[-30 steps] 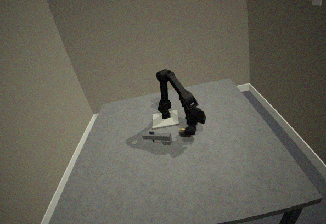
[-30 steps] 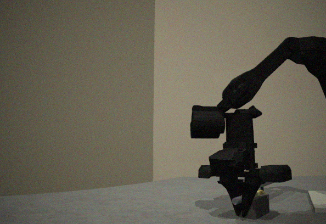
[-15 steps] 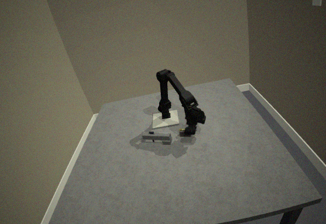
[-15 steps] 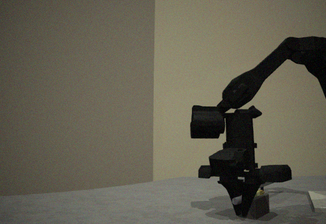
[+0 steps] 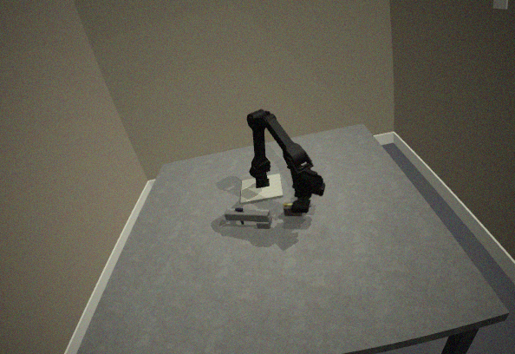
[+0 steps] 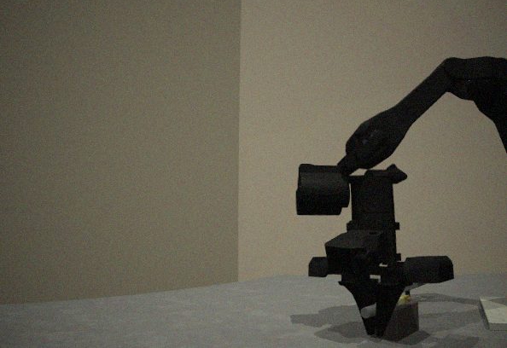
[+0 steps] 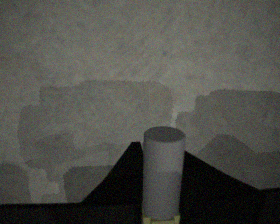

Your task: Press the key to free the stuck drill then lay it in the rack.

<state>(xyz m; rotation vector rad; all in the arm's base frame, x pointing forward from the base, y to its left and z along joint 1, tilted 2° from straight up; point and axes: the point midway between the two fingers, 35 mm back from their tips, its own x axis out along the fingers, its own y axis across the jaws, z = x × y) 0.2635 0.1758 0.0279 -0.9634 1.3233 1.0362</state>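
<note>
Now: the drill 4 cm to the right of my gripper tip, 3 cm above it and 1 cm behind it. Round my gripper tip: grey fixture (23 cm to the right, 3 cm above, 1 cm ahead); then small dark key (26 cm to the right, 4 cm above); then dark rack (5 cm to the right, 2 cm behind, 1 cm above).
</note>
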